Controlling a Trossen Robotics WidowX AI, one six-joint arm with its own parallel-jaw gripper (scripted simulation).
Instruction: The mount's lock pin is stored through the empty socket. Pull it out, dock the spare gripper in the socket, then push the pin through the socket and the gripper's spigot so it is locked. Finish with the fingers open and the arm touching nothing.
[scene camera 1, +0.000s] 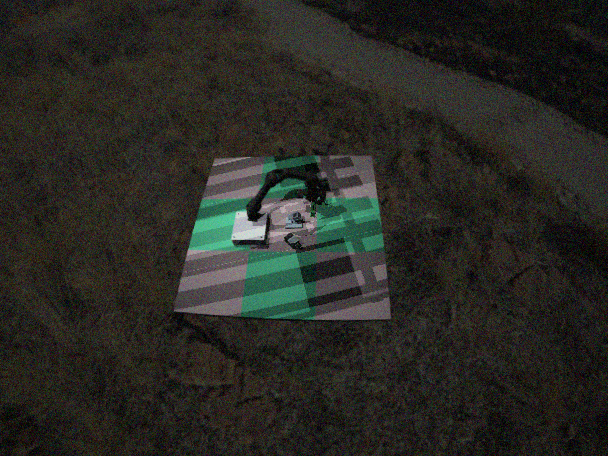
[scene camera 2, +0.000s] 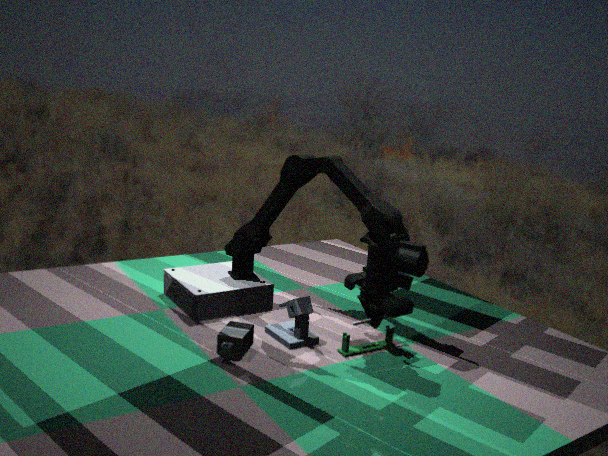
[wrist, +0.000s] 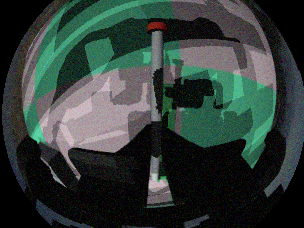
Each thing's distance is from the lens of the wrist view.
my gripper (wrist: 154, 128): 0.10 m
lock pin (wrist: 157, 29): 0.07 m
